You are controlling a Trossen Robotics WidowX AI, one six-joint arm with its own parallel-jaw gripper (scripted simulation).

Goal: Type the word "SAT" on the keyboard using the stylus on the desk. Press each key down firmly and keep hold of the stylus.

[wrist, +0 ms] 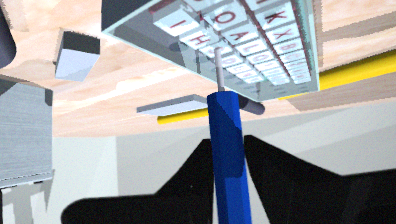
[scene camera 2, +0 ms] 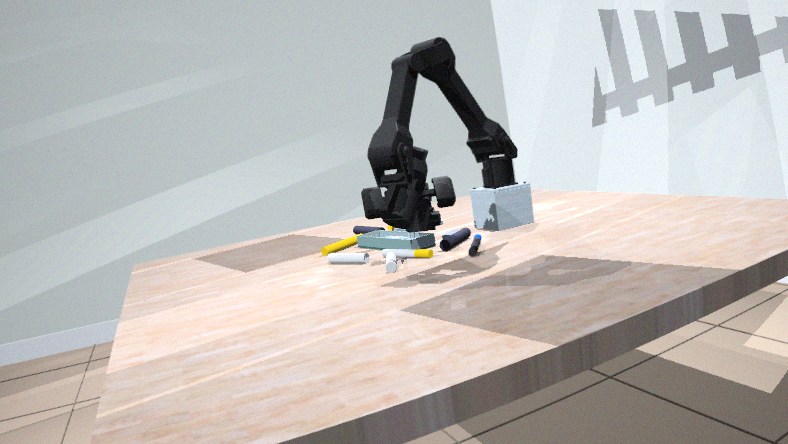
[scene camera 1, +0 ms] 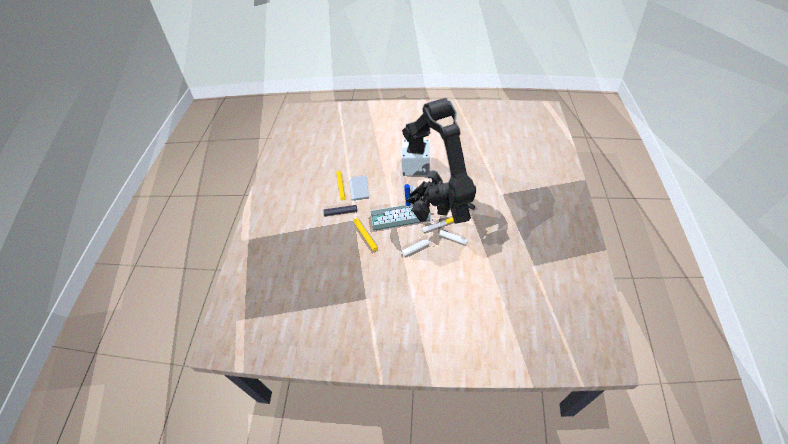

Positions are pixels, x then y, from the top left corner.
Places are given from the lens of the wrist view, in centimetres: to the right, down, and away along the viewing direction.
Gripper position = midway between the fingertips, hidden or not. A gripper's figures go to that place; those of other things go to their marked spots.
my gripper (wrist: 226,144): 2, 2, 12
grey pad (wrist: 190,102): -1, -1, 29
